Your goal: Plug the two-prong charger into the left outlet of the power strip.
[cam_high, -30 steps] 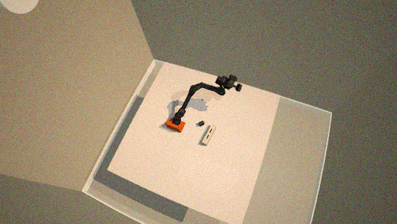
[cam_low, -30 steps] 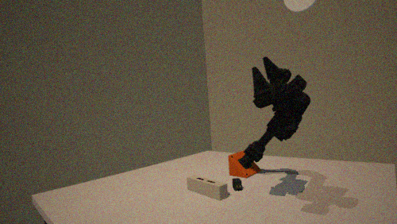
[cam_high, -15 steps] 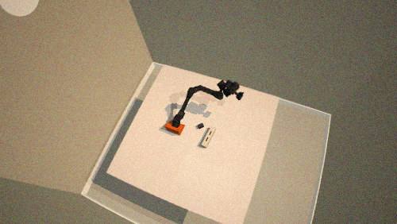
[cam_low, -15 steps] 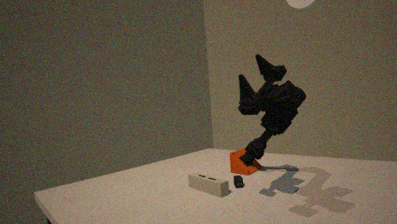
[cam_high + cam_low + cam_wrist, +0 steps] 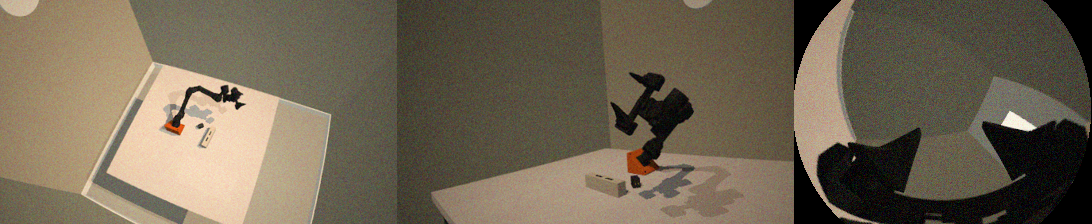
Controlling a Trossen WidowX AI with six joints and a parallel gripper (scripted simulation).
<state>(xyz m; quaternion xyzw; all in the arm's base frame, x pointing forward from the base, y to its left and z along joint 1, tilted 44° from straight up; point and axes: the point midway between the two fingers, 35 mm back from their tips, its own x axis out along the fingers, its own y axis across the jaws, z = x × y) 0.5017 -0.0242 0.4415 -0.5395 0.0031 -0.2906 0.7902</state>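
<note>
Right now the black two-prong charger is 37 cm below my gripper tip, 31 cm behind it and 18 cm to the right of it.
</note>
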